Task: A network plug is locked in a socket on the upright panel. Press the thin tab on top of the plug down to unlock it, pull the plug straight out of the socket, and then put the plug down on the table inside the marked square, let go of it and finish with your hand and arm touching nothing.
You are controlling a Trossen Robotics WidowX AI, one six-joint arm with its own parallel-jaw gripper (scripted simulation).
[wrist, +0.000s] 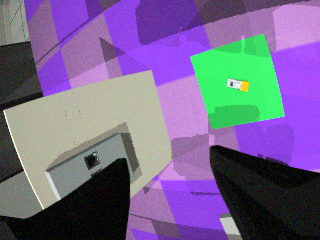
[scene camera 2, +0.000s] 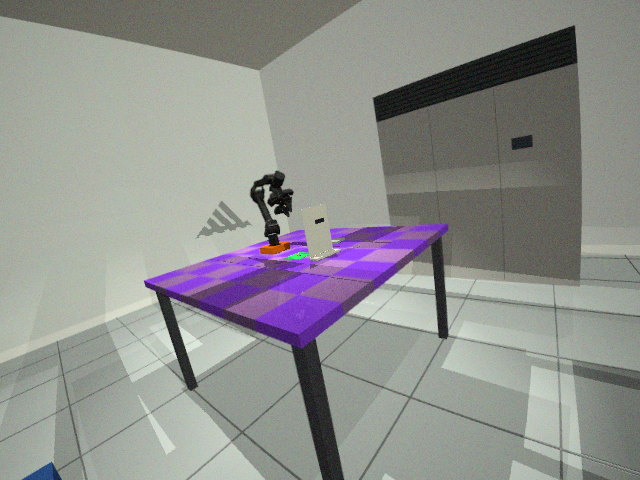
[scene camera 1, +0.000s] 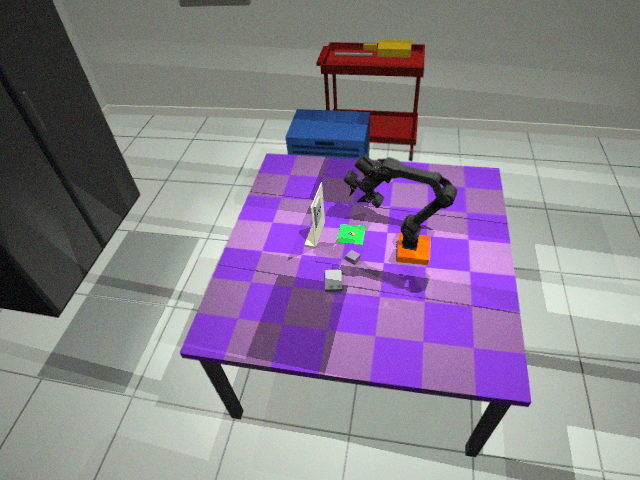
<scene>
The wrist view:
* my gripper: 169, 161
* upright panel: 62, 140
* green marked square: 249, 60
</scene>
